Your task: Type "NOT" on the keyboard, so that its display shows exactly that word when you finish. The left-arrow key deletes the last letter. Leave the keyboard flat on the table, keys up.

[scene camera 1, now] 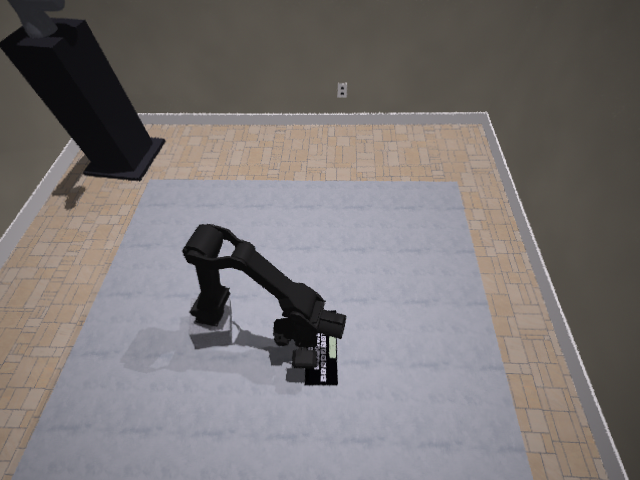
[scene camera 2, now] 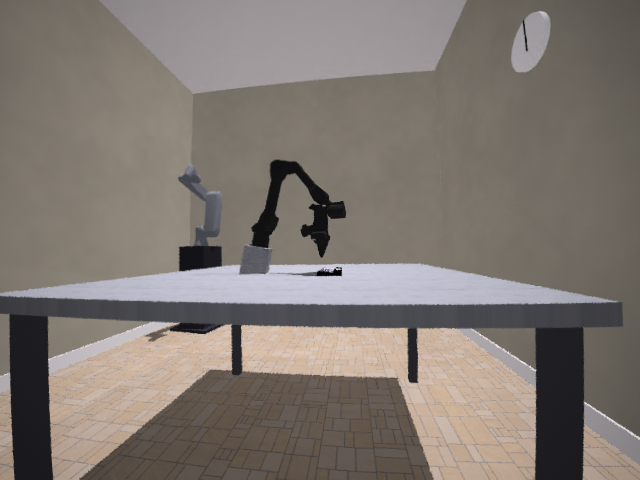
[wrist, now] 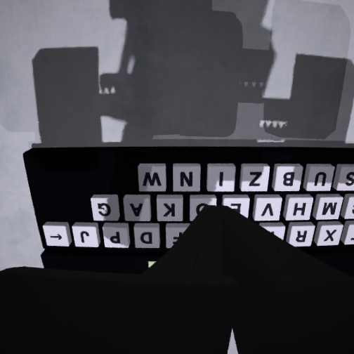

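Note:
The black keyboard (scene camera 1: 313,377) (scene camera 2: 329,273) (wrist: 80,172) lies flat on the table, keys up, with white letter keys that appear upside down in the wrist view. There the N key (wrist: 186,178) is in the row farthest from my fingers. The O key (wrist: 199,205) is partly covered by my fingertips, and a part of the T key (wrist: 350,233) shows at the right edge. The left-arrow key (wrist: 56,234) is at the left. My gripper (scene camera 2: 321,255) (wrist: 214,216) is shut and empty, above the keyboard near O and E. The pale green display (scene camera 1: 332,347) (wrist: 151,264) is mostly hidden in the wrist view; no text is readable.
The keyboard is on the pale grey table (scene camera 1: 403,335) (scene camera 2: 439,290), in front of the grey block (scene camera 1: 211,338) (scene camera 2: 255,259) under my arm's base. A grey robot arm (scene camera 2: 212,212) stands on a black pedestal (scene camera 1: 93,98) (scene camera 2: 200,258) beyond the table.

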